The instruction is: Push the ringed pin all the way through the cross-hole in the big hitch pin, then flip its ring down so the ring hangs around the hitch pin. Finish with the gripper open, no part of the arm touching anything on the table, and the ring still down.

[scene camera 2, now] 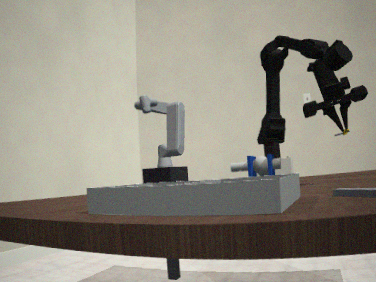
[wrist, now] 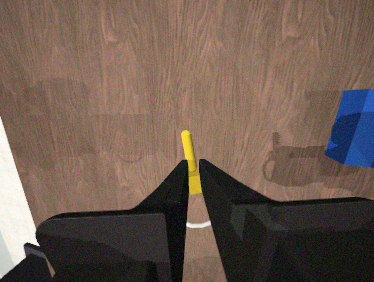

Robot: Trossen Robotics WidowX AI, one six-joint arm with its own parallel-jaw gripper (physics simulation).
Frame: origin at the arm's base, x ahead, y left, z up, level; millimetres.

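Seen in the pictures: gripper, between the fingertips: (scene camera 2: 345,130) (wrist: 193,165).
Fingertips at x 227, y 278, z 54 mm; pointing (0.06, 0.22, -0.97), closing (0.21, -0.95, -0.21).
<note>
Offsets run from my fingertips to a thing's middle. "*": to the spot under its first point.
The ringed pin @[dx -15, dy -4, dz -2 mm] (scene camera 2: 345,132) (wrist: 188,147) has a yellow shank that points forward from my fingertips; part of its white ring shows between the fingers in the wrist view. My gripper (scene camera 2: 344,131) (wrist: 193,165) is shut on this pin and holds it high above the table, right of the blue supports in the scene view. What looks like the big hitch pin @[* dx +77, dy -290, dz -73 mm] (scene camera 2: 239,167) is a pale horizontal bar at two blue supports (scene camera 2: 251,166) (scene camera 2: 270,164), apart from the ringed pin. Its cross-hole cannot be made out.
A long grey tray @[dx +451, dy -216, dz -115 mm] (scene camera 2: 185,201) stands at the table's (scene camera 2: 150,235) front. A grey arm (scene camera 2: 175,127) on a black base (scene camera 2: 165,174) stands behind it. A flat grey piece @[* dx +405, dy +30, dz -130 mm] (scene camera 2: 357,192) lies at the right. A blue block @[* dx +48, dy -173, dz -102 mm] (wrist: 356,127) shows at the wrist view's right edge.
</note>
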